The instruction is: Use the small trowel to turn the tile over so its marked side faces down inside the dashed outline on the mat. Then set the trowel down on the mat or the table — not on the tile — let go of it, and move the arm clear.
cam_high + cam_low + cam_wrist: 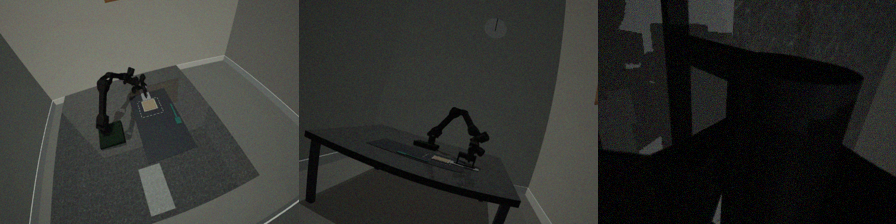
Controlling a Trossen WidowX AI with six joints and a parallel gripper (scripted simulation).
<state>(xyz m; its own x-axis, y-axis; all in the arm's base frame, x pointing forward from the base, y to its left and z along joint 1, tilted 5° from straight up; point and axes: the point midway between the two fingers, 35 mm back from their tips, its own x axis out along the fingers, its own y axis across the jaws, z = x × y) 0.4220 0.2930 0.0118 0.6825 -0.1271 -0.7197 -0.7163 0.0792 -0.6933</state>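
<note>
Now: gripper tip 9 cm short of the thin teal piece, 38 cm to the left of it and 5 cm above it. From my gripper tip the other things lie so: dark mat (5 cm behind, 34 cm to the right, 7 cm below); tile (5 cm behind, 18 cm to the right, 5 cm below).
</note>
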